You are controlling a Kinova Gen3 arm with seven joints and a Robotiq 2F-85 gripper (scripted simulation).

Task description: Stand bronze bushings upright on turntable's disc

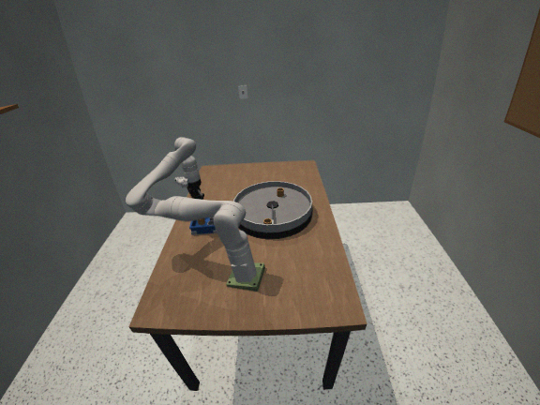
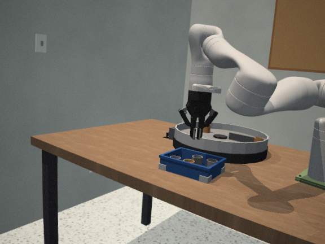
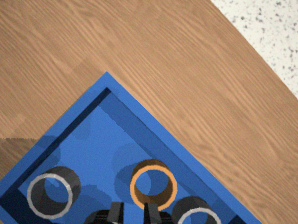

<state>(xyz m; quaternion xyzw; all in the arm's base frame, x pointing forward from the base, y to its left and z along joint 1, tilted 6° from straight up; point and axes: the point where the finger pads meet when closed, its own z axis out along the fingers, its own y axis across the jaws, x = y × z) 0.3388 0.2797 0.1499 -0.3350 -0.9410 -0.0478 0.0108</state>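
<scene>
Right now the blue crate is 11 cm below my hand, 2 cm to the right of it and 2 cm ahead of it. The rest, counted from my hand: grey turntable disc 36 cm to the right, 12 cm ahead, 9 cm below.
</scene>
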